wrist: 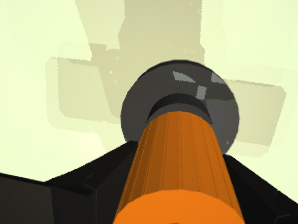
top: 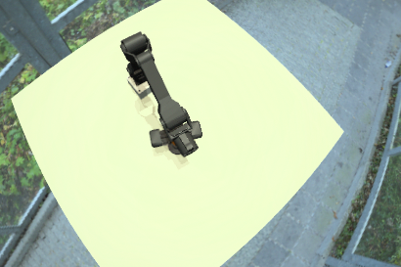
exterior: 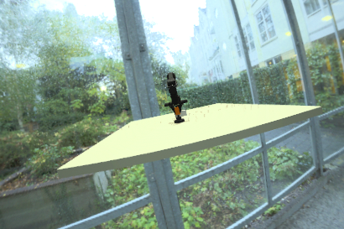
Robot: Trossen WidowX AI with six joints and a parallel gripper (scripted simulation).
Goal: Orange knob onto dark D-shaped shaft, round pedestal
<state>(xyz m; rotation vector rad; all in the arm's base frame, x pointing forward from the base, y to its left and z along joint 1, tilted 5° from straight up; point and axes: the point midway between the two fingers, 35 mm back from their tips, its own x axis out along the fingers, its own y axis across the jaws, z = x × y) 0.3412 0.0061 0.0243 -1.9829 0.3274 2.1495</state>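
The pedestal lies 10 mm ahead of my gripper tip and 40 mm below it. From my gripper tip the other things lie so: orange knob: 20 mm above.
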